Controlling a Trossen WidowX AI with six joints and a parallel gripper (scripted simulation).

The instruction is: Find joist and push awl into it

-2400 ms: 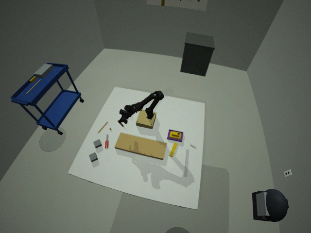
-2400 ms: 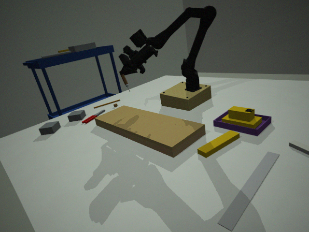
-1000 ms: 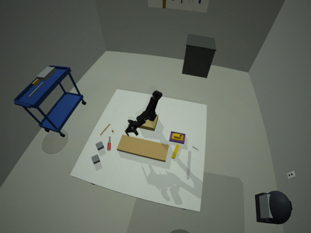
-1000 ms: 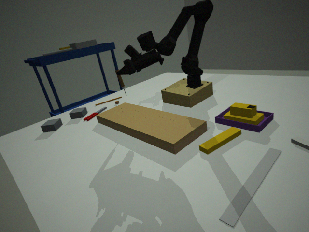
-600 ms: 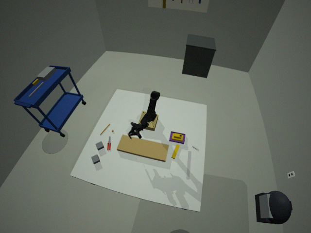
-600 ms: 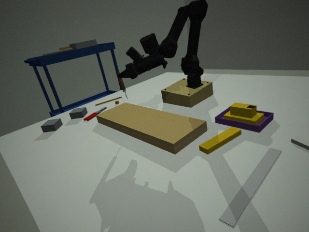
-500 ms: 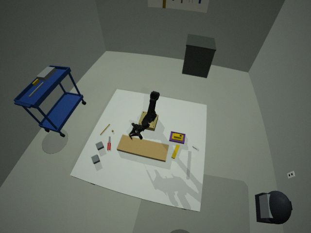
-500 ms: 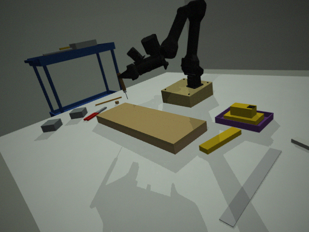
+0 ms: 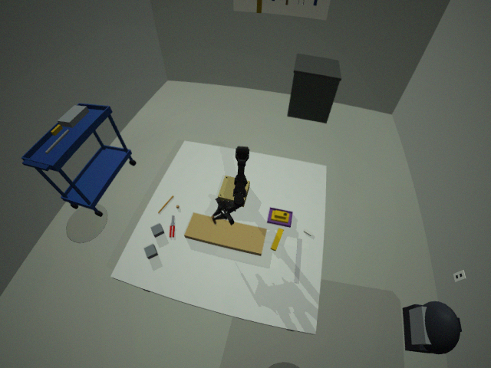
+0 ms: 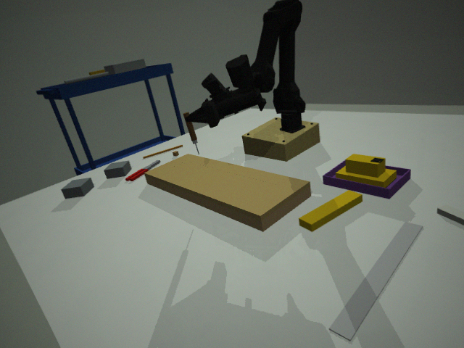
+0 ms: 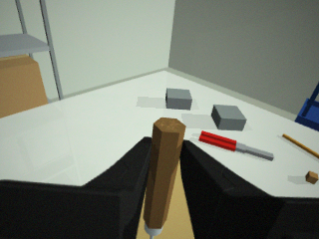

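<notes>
My gripper tip is now 60 mm above the awl, 10 mm to the right of it and 10 mm past it. The rest, counted from my gripper tip: purple tray (360 mm to the left, 280 mm behind, 190 mm below); yellow bar (400 mm to the left, 200 mm below, 110 mm behind); thin wooden stick (450 mm to the right, 200 mm below, 50 mm behind).
</notes>
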